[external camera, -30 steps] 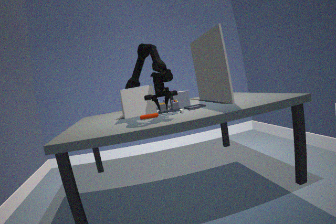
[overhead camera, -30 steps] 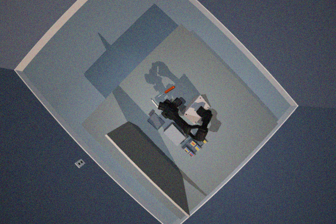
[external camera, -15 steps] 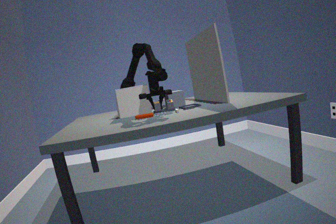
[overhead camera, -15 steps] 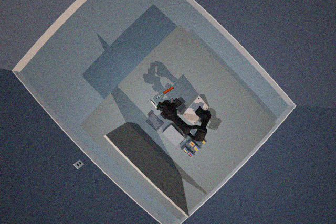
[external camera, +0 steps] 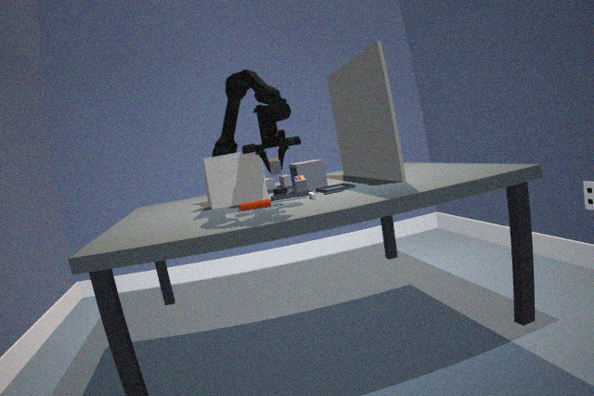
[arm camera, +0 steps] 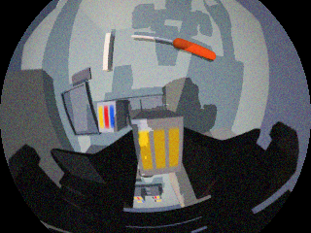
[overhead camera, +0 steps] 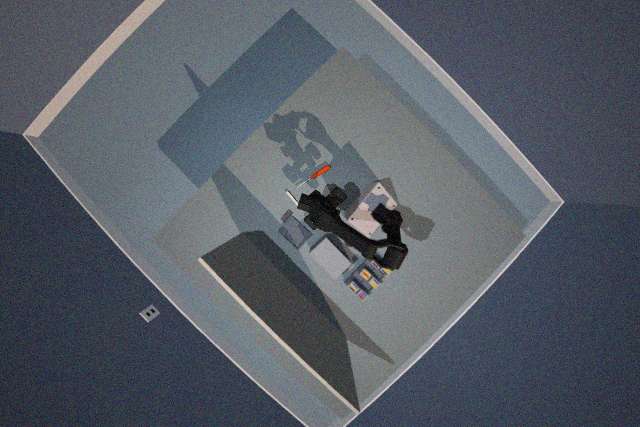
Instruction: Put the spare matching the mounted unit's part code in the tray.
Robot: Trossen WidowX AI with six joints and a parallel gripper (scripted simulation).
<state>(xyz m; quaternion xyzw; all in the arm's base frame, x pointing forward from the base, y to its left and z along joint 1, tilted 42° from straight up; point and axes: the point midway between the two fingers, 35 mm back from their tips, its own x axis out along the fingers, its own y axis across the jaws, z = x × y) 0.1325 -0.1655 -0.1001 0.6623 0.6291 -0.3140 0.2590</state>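
My gripper tip is now 180 mm short of the flat dark tray, 20 mm to the left of it and 90 mm above it. Also, from my gripper tip: tall grey panel (380 mm ahead, 140 mm to the left, 130 mm above); then grey mounted unit (150 mm ahead, 170 mm to the left, 40 mm below); then small white stick (70 mm ahead, 130 mm to the right, 90 mm below).
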